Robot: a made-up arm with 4 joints. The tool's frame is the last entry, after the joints.
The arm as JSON. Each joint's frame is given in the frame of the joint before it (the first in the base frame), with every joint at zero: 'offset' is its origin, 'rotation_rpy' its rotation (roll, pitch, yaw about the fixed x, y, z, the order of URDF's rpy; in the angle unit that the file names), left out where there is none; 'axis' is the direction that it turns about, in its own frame. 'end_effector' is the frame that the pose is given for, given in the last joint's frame.
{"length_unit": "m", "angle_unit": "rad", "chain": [
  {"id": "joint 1", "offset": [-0.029, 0.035, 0.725], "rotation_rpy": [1.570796, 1.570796, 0.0], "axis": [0.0, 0.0, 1.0]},
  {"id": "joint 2", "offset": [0.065, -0.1, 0.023], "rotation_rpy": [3.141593, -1.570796, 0.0], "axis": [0.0, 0.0, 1.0]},
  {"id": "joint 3", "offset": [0.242, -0.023, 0.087], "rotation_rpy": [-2.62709, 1.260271, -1.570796], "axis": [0.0, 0.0, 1.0]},
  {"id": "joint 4", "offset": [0.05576, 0.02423, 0.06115], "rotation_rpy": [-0.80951, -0.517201, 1.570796], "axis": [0.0, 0.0, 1.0]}
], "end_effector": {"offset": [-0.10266, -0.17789, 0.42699], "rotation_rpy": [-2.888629, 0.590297, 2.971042]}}
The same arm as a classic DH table. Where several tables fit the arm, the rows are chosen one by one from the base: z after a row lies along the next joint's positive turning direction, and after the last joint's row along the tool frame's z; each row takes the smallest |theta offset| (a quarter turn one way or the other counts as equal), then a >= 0, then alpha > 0; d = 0 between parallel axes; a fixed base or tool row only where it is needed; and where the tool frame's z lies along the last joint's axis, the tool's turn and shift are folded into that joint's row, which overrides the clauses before.
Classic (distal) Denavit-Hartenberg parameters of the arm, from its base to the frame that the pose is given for. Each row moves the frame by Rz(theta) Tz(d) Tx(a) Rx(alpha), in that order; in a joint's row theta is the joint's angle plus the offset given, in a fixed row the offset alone. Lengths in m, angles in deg.
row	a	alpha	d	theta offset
base (fixed)	-0.0290	90.00	0.7250	0.00
joint 1	-0.1000	90.00	-0.0120	0.00
joint 2	0.2198	-105.43	0.1806	59.30
joint 3	0.0018	53.16	0.2143	16.25
joint 4	0.2047	-143.55	0.3738	17.16
tool (fixed)	0.0000	0.00	0.0283	69.52

